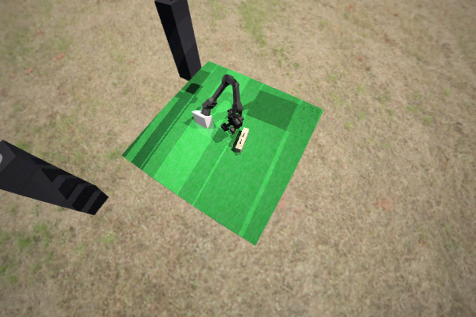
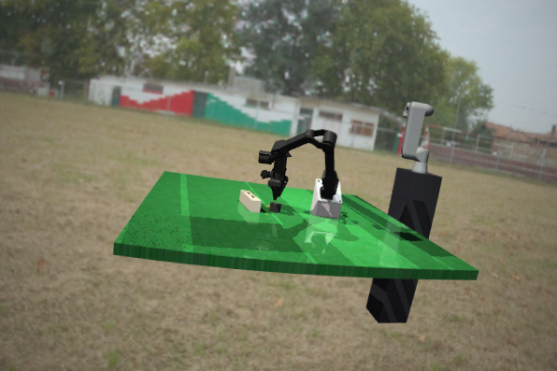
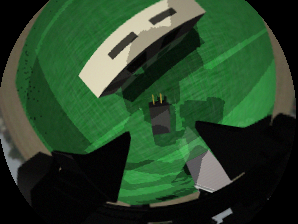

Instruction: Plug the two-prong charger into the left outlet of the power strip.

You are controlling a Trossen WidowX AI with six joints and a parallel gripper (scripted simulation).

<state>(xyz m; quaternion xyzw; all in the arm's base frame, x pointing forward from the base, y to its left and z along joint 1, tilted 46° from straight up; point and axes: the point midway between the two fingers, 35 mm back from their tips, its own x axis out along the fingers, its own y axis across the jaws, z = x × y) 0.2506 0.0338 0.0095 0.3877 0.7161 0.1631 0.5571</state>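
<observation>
The black two-prong charger lies 20 mm ahead of my gripper tip, 10 mm to the right of it and 40 mm below it.
</observation>
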